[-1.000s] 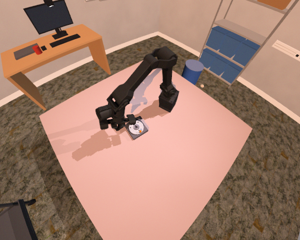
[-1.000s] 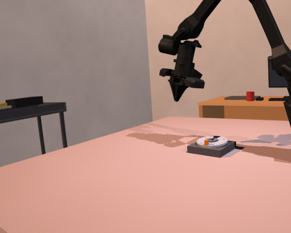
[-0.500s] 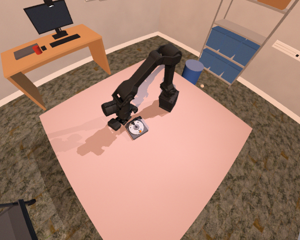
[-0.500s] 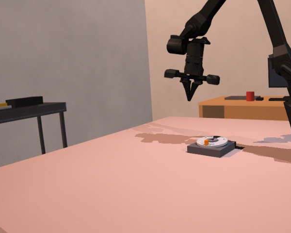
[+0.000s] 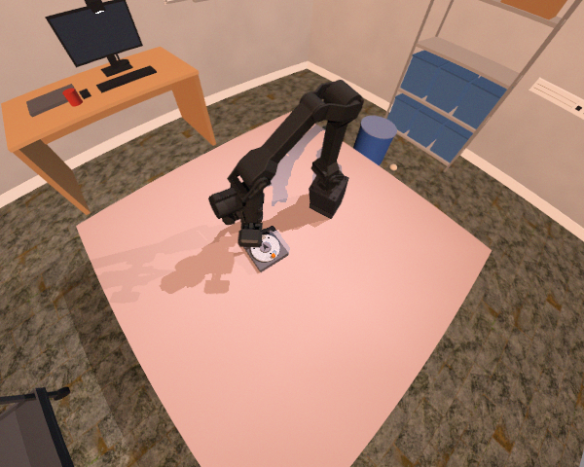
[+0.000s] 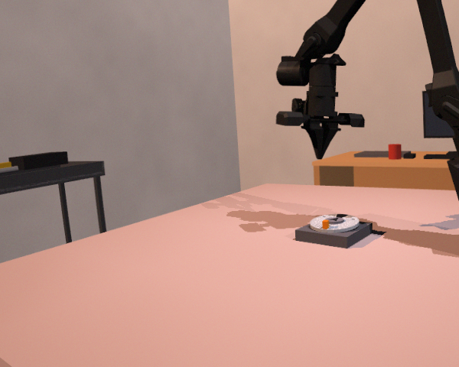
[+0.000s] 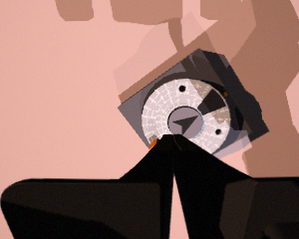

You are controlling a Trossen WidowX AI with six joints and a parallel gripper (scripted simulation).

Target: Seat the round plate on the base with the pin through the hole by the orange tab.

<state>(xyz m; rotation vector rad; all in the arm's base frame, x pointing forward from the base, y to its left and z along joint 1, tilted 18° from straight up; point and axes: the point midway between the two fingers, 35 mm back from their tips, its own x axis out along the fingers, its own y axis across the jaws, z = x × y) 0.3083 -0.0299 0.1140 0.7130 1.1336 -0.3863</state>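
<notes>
The round hub lies 170 mm below my hand, 30 mm behind it and 10 mm to the left of it. Also, from my hand: dark square base (190 mm below, 30 mm behind, 10 mm to the left); yellow pin (180 mm below, 40 mm behind, 20 mm to the right).
</notes>
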